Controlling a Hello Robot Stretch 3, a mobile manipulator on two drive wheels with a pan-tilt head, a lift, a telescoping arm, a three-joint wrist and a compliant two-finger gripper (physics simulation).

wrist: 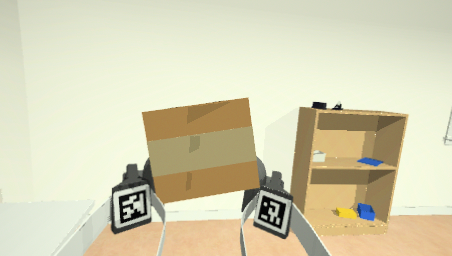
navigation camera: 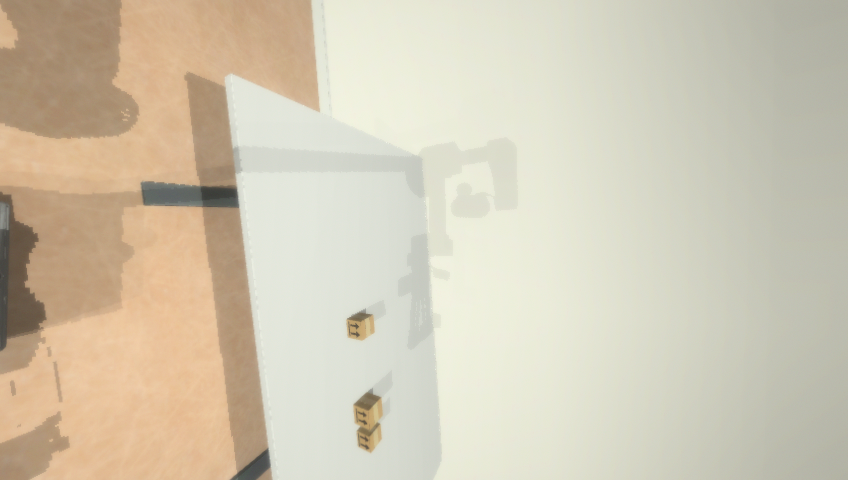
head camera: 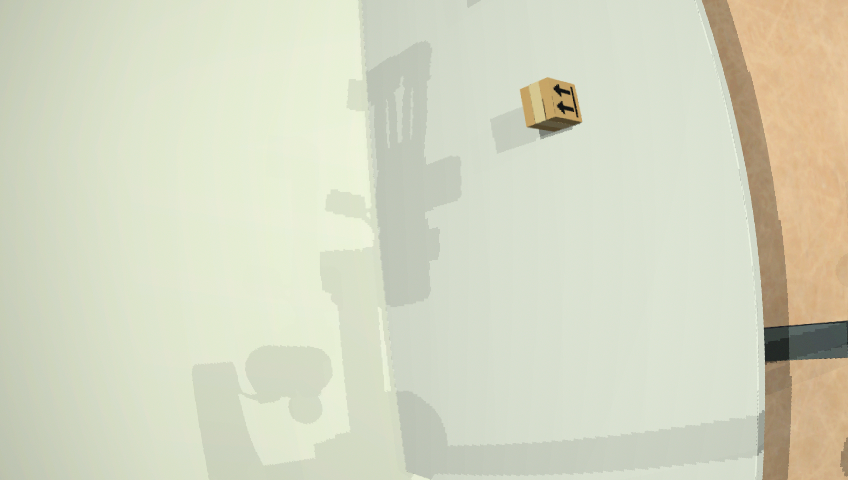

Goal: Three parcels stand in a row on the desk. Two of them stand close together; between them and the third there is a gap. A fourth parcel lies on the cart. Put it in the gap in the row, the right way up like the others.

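Frame: origin at the robot's base, x ahead, y left, z up, level; centimetres.
Seen in the pictures: gripper, fingertip midpoint: [wrist: 206, 171].
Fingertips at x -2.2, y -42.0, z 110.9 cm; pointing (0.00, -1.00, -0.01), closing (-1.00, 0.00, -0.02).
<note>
Pixels of each thing's top centre, then the offset from my fingertips to it. Level surfaces: height alone.
- fourth parcel, top centre: [wrist: 206, 93] dz +6.0, dx +0.3, dy +2.6 cm
- lone parcel, top centre: [head camera: 536, 102] [navigation camera: 368, 327] dz -33.5, dx +56.9, dy +24.4 cm
- white desk, surface height: dz -38.9 cm
In the wrist view my gripper [wrist: 206, 171] is shut on the fourth parcel [wrist: 202, 150], a brown box with a paler tape band across its near face, tilted a little in the view. Its arrows do not show. In the navigation view the lone parcel [navigation camera: 360, 326] stands on the white desk [navigation camera: 321, 237]. The two close parcels, one [navigation camera: 367, 411] and the end one [navigation camera: 368, 437], stand farther down, beyond the gap. All three show upright arrows. One upright parcel [head camera: 551, 104] also shows on the desk [head camera: 595, 267] in the head view. The gripper does not show in the head or navigation view.
A wall [head camera: 178, 148] [navigation camera: 624, 237] runs along the desk's back edge. The robot's shadow falls on desk and wall. Dark desk legs [head camera: 806, 340] [navigation camera: 190, 194] stick out over the floor. A wooden shelf unit [wrist: 304, 170] stands at the right in the wrist view.
</note>
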